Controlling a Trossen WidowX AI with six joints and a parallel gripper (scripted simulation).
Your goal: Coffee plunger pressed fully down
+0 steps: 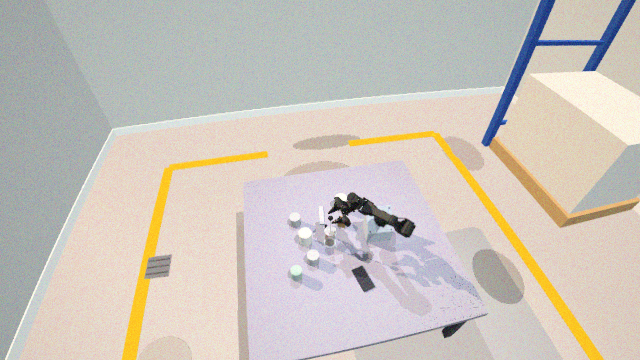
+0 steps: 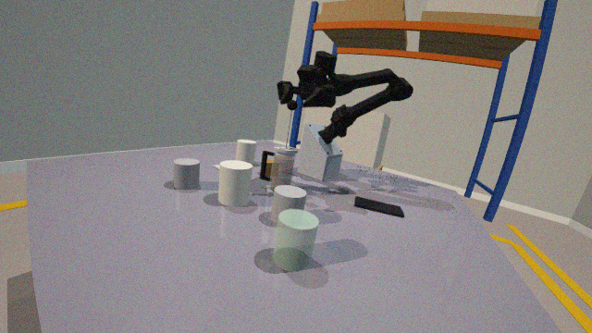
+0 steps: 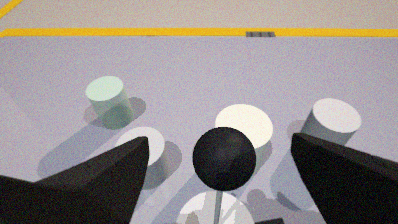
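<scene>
Right now my gripper tip is 20 mm to the left of the coffee press and 130 mm above it. From my gripper tip the other things lie so: black flat slab 120 mm behind, 290 mm to the left, 260 mm below.
</scene>
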